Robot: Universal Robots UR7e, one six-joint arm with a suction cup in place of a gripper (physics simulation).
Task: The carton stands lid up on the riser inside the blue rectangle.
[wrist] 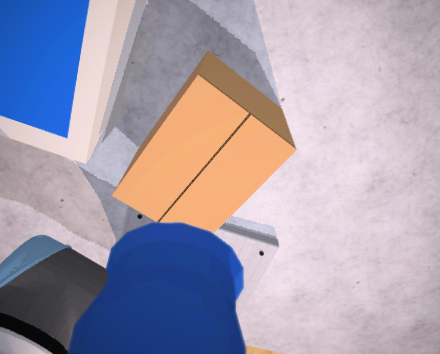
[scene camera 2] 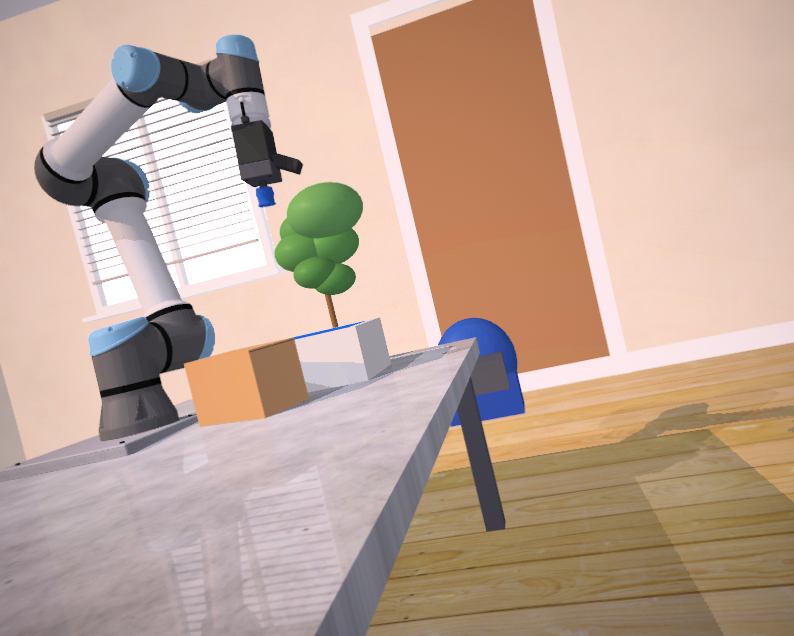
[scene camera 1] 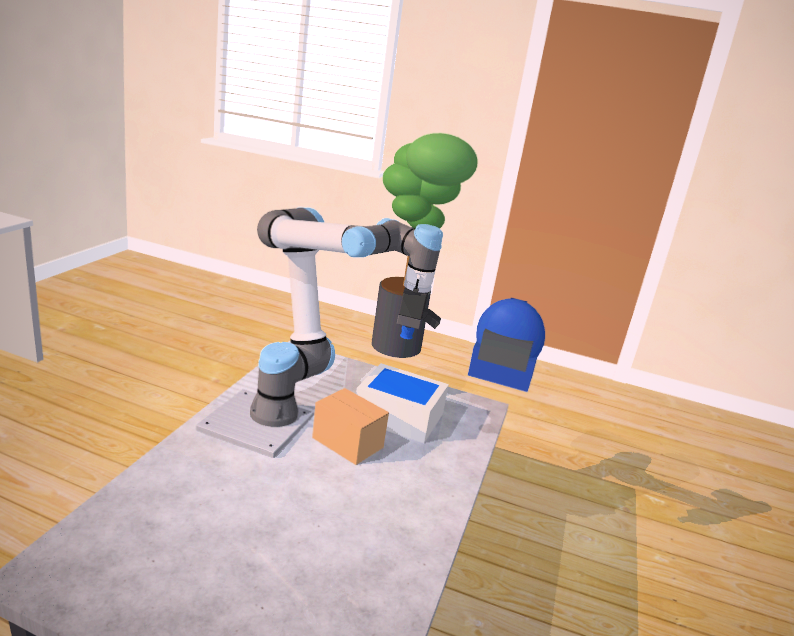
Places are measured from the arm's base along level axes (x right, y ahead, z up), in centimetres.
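Pixels of known places: hand, tool point: [wrist: 175, 278] [scene camera 2: 267, 205] [scene camera 1: 406, 336]; arm's base, link origin: [scene camera 2: 141, 429] [scene camera 1: 273, 414].
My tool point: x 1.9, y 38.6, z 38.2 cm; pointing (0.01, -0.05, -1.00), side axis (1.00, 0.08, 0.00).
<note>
Ahead of a thing's pixels: the offset from my tool point to its top centre. Level surfaces: height alone.
The orange-brown carton @(dx +0.6, dy -12.7, dz -26.7 cm) [scene camera 1: 347, 424] [scene camera 2: 228, 387] [wrist: 205, 155] stands upright on the table, close beside the riser and apart from my gripper. A dark seam runs along its top face. The white riser @(dx -20.9, dy -1.5, dz -27.7 cm) [scene camera 1: 412, 412] [scene camera 2: 334, 357] [wrist: 96, 75] stands on the table, with the blue rectangle @(dx -20.9, dy -1.5, dz -27.7 cm) [scene camera 1: 402, 386] [wrist: 40, 65] on its top; no carton is on it. My gripper, a blue suction cup [scene camera 1: 406, 332] [scene camera 2: 265, 196] [wrist: 175, 250], is open and holds nothing. It hangs high above the table, well above the carton and riser. In the wrist view the cup hides one corner of the carton.
The arm's base plate [scene camera 1: 228, 424] [scene camera 2: 79, 455] lies on the grey table @(dz -39.7 cm) [scene camera 1: 265, 530] [scene camera 2: 198, 530], next to the carton. A potted plant [scene camera 1: 387, 324] [scene camera 2: 324, 208] and a blue domed object [scene camera 1: 510, 331] [scene camera 2: 473, 337] stand beyond the table.
</note>
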